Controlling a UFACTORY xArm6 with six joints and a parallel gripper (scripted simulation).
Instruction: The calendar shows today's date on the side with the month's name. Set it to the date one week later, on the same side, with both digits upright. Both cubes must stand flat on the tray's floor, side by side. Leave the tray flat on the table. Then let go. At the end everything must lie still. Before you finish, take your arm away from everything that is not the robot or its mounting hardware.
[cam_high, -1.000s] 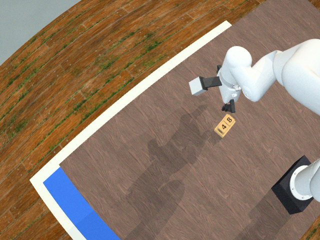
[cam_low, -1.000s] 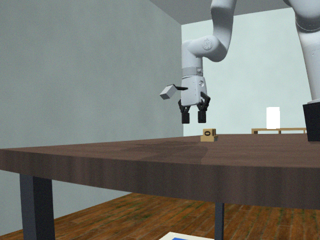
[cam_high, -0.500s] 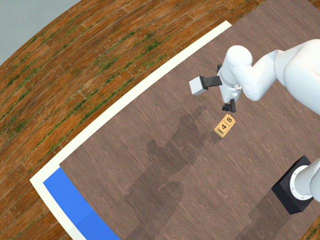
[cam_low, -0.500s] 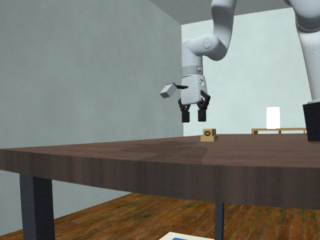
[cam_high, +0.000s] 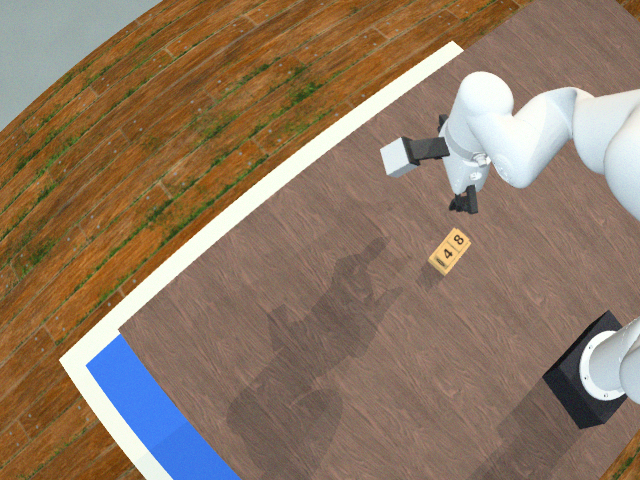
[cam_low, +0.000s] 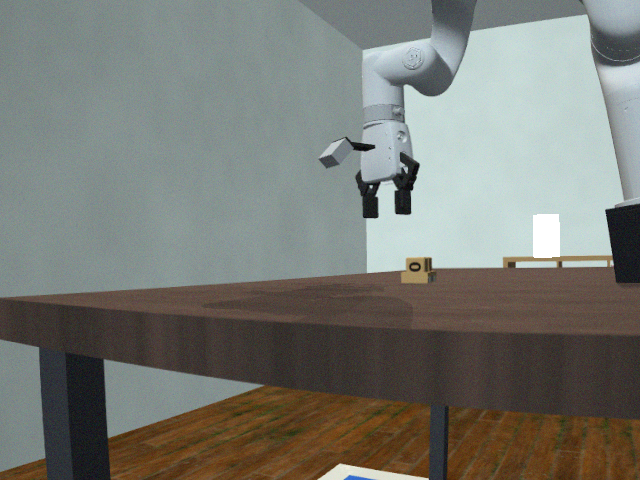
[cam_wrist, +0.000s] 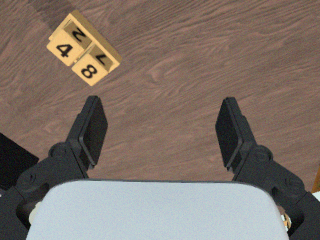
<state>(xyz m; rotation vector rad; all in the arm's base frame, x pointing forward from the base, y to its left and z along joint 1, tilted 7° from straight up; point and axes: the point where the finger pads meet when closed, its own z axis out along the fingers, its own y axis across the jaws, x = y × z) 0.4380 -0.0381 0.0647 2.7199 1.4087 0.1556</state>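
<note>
My gripper is now 100 mm above the wooden cube, 70 mm past it and 40 mm to the right of it. Round my hand: tray: 110 mm below, 70 mm behind, 50 mm to the left.
</note>
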